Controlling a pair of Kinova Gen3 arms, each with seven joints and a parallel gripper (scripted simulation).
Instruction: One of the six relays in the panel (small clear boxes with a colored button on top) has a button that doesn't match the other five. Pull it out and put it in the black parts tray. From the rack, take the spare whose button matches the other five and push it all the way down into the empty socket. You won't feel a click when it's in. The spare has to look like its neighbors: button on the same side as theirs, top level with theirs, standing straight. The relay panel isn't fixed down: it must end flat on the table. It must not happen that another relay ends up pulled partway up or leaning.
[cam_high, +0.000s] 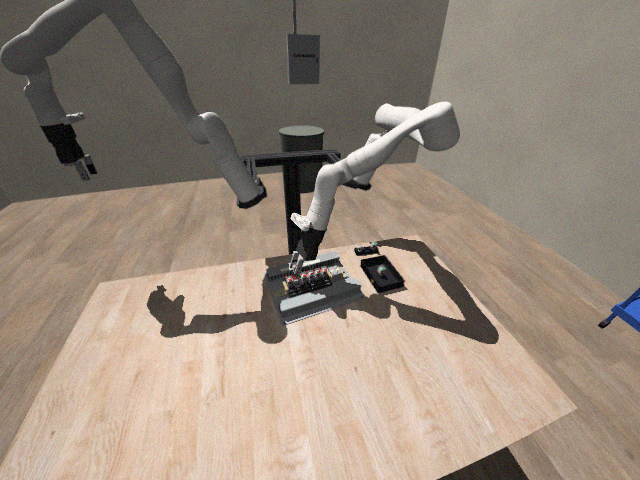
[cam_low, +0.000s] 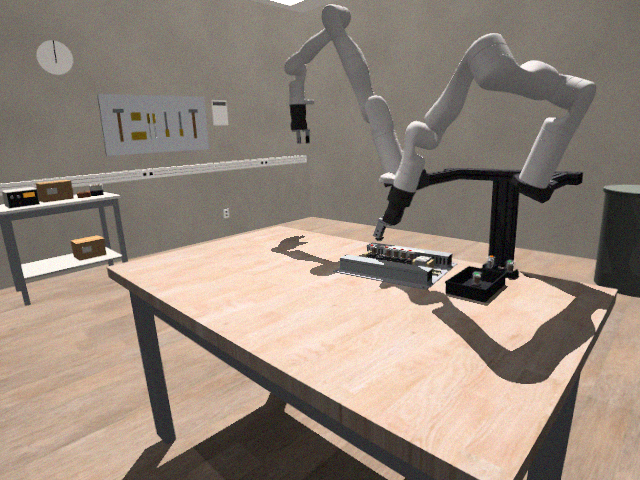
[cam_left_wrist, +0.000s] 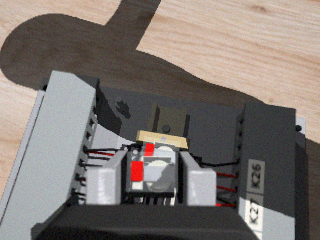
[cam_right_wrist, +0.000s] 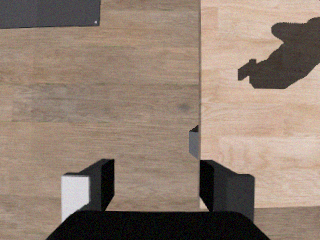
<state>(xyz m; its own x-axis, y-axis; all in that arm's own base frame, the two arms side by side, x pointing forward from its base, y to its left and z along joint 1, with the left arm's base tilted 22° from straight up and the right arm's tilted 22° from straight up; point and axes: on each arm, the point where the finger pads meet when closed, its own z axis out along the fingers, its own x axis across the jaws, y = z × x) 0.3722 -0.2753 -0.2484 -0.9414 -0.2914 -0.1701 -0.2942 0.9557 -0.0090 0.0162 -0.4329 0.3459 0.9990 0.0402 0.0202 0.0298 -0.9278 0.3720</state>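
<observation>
Now: the relay panel 6 cm to the left of my left hand and 9 cm below it. Also, from my left hand: black parts tray (4 cm ahead, 34 cm to the left, 10 cm below); then spare rack (11 cm behind, 36 cm to the left, 11 cm below).
</observation>
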